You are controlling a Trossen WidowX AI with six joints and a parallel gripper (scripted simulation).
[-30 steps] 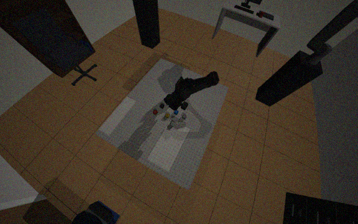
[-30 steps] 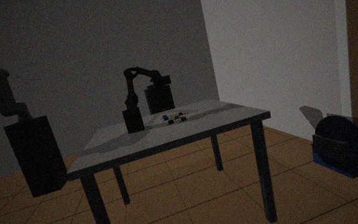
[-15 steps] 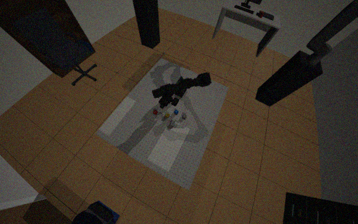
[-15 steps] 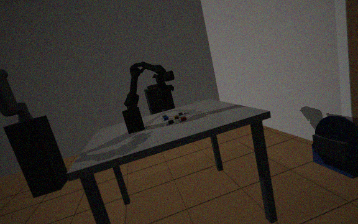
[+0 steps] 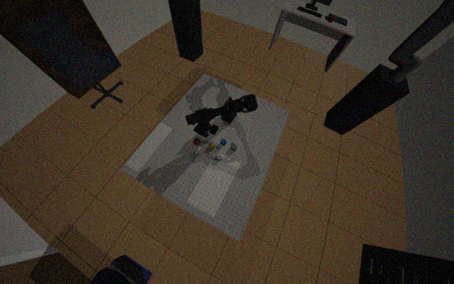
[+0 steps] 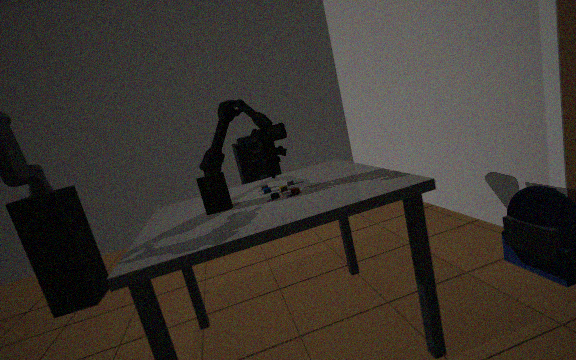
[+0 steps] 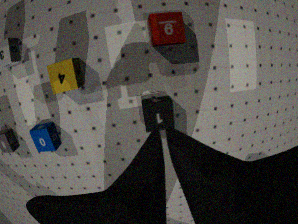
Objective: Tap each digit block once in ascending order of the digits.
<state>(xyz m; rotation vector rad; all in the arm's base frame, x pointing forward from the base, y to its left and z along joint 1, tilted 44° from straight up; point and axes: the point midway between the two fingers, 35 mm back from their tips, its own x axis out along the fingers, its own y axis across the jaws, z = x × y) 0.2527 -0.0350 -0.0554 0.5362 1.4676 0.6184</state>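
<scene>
The black block is 70 mm below my gripper tip, 20 mm behind it and 10 mm to the right of it. From my gripper tip the other things lie so: blue block: 140 mm to the left, 70 mm below, 30 mm behind; red block: 70 mm below, 70 mm ahead, 20 mm to the right; yellow block: 90 mm to the left, 70 mm below, 40 mm ahead.
</scene>
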